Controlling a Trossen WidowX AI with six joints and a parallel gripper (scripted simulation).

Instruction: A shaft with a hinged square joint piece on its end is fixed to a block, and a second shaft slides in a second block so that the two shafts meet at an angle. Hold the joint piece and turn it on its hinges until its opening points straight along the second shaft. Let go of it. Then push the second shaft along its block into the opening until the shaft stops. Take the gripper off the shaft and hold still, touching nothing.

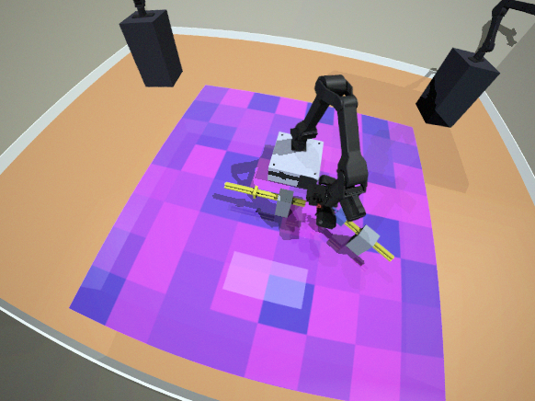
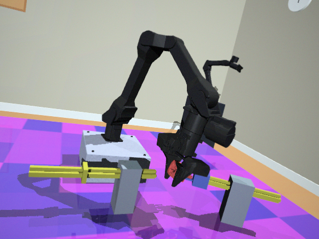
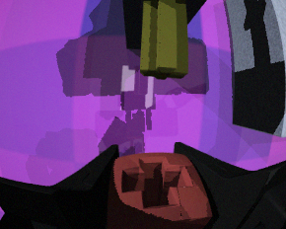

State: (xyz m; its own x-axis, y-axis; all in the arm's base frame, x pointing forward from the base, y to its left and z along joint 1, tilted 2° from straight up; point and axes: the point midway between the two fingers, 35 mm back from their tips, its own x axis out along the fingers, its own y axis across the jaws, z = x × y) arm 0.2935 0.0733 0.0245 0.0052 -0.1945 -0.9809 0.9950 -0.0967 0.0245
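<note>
The red joint piece is 20 mm to the left of my gripper tip and 30 mm above it.
</note>
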